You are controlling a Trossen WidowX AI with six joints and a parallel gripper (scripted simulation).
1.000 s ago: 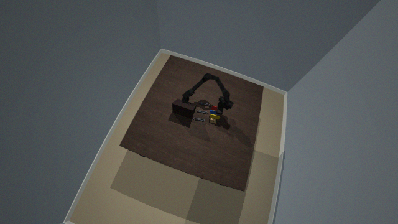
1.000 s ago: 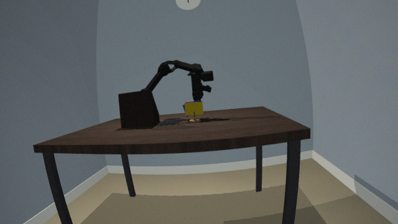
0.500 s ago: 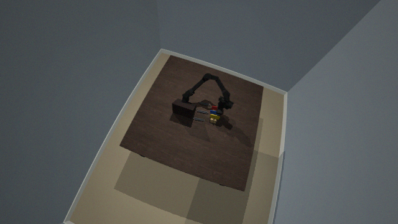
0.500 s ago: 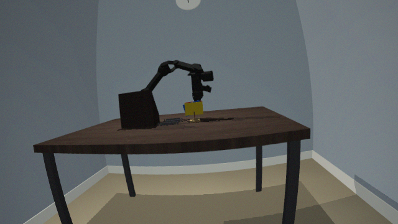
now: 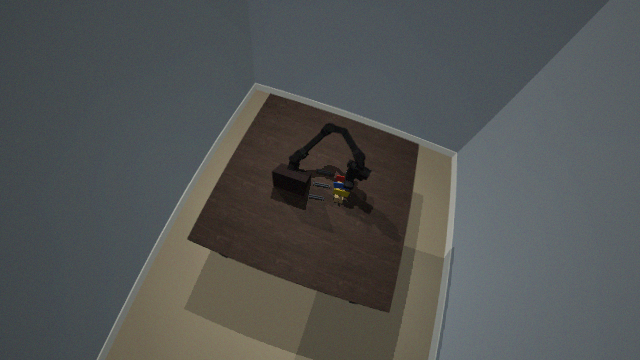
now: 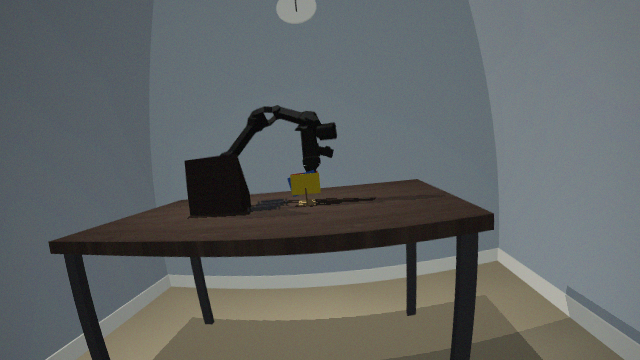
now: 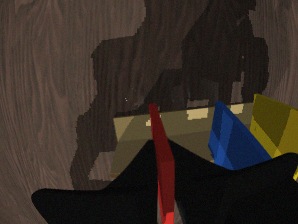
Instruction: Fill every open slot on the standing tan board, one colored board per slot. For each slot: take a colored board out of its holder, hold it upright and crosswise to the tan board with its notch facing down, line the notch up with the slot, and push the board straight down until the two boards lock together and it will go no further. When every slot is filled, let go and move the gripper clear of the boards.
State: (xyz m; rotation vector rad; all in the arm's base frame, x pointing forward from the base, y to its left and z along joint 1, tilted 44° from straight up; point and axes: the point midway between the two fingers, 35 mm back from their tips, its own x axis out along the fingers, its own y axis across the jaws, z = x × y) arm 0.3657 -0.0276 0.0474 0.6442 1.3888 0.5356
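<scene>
Now: the red board 3 cm behind my gripper tip. The rest, counted from my gripper tip: yellow board: 3 cm behind, 10 cm to the right; then tan board: 3 cm behind, 5 cm to the right, 4 cm below; then blue board: 3 cm behind, 5 cm to the right.
</scene>
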